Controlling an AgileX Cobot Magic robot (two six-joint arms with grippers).
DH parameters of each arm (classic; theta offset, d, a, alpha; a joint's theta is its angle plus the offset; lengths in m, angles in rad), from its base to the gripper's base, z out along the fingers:
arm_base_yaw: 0 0.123 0 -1.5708
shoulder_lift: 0.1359 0 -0.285 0
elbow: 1.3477 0 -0.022 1.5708
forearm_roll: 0 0.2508 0 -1.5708
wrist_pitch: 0 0 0.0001 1.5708
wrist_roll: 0 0.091 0 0
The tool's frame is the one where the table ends.
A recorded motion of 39 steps. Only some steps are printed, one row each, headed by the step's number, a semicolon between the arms.
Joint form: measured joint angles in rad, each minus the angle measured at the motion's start. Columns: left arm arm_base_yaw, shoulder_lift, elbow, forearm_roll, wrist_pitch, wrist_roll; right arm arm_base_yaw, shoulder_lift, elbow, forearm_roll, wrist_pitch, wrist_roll.
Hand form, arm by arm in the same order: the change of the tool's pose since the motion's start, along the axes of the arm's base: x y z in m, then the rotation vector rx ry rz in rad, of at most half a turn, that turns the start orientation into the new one. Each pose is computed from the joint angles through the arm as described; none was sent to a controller.
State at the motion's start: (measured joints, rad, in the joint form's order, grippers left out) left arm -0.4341 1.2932 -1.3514 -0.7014 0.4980 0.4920; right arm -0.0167 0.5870 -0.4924 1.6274 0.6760 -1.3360
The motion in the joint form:
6: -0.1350 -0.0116 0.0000 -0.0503 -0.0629 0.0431; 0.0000 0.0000 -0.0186 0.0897 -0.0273 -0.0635
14: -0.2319 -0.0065 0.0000 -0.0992 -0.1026 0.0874; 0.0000 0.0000 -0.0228 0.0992 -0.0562 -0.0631
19: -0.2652 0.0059 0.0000 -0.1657 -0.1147 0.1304; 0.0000 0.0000 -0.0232 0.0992 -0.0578 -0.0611
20: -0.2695 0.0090 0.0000 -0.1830 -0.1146 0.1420; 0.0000 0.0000 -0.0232 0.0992 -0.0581 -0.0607
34: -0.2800 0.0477 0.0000 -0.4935 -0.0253 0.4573; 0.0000 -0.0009 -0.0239 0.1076 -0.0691 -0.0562
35: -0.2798 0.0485 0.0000 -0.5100 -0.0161 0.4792; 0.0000 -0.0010 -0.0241 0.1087 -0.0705 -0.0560
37: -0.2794 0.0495 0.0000 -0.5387 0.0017 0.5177; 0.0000 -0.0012 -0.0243 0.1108 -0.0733 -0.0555
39: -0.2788 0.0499 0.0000 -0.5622 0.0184 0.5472; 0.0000 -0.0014 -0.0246 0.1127 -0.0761 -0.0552
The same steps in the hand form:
6: -0.0227 -0.0297 0.0089 -0.0482 -0.0551 -0.1097; 0.0010 -0.0025 0.0108 0.0388 -0.0553 -0.0310
14: -0.0382 -0.0516 0.0112 -0.0786 -0.0778 -0.1928; 0.0023 -0.0047 0.0124 0.0482 -0.0555 -0.0597
19: -0.0423 -0.0618 0.0100 -0.1063 -0.0683 -0.2305; 0.0024 -0.0048 0.0125 0.0498 -0.0545 -0.0612
20: -0.0427 -0.0636 0.0095 -0.1117 -0.0647 -0.2382; 0.0024 -0.0048 0.0125 0.0501 -0.0543 -0.0614
34: -0.0465 -0.0806 0.0039 -0.1383 -0.0770 -0.3927; 0.0027 -0.0057 0.0131 0.0620 -0.0516 -0.0721
35: -0.0472 -0.0812 0.0040 -0.1378 -0.0829 -0.4048; 0.0028 -0.0058 0.0132 0.0633 -0.0516 -0.0734
37: -0.0486 -0.0821 0.0043 -0.1373 -0.0939 -0.4275; 0.0029 -0.0060 0.0134 0.0658 -0.0513 -0.0762
39: -0.0500 -0.0827 0.0047 -0.1384 -0.1018 -0.4474; 0.0030 -0.0063 0.0136 0.0679 -0.0512 -0.0789

